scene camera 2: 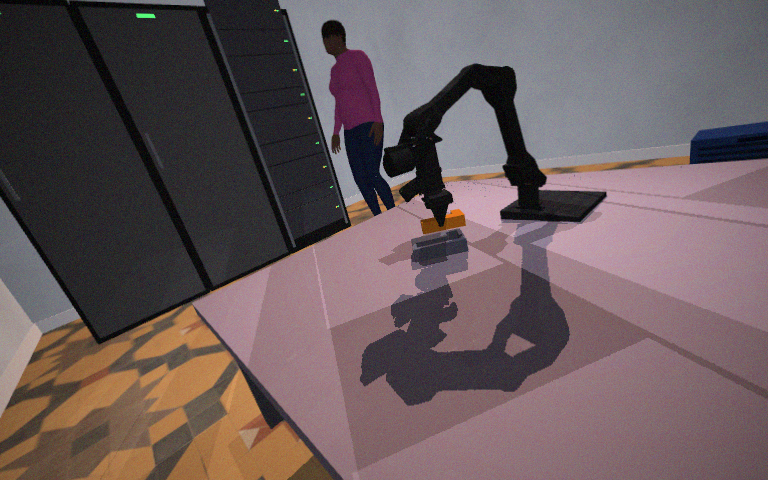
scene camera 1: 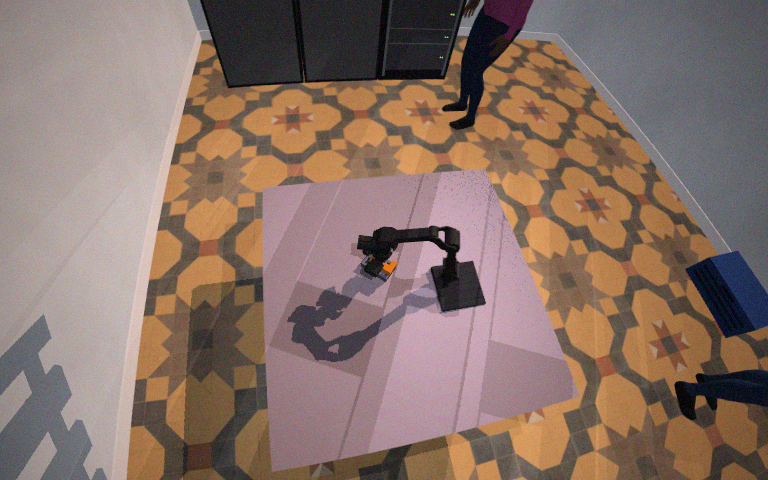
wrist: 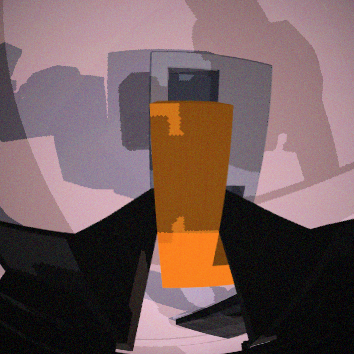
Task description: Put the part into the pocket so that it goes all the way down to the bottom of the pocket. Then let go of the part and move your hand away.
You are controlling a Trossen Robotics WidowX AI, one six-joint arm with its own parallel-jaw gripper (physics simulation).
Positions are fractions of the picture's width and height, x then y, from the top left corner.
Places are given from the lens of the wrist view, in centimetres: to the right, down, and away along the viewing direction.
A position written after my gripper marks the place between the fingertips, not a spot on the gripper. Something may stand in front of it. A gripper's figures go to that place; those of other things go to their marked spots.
my gripper (wrist: 0.53, 0.55): 1, 1, 10
orange L-shaped block (wrist: 0.54, 0.40): 1, -1, 7
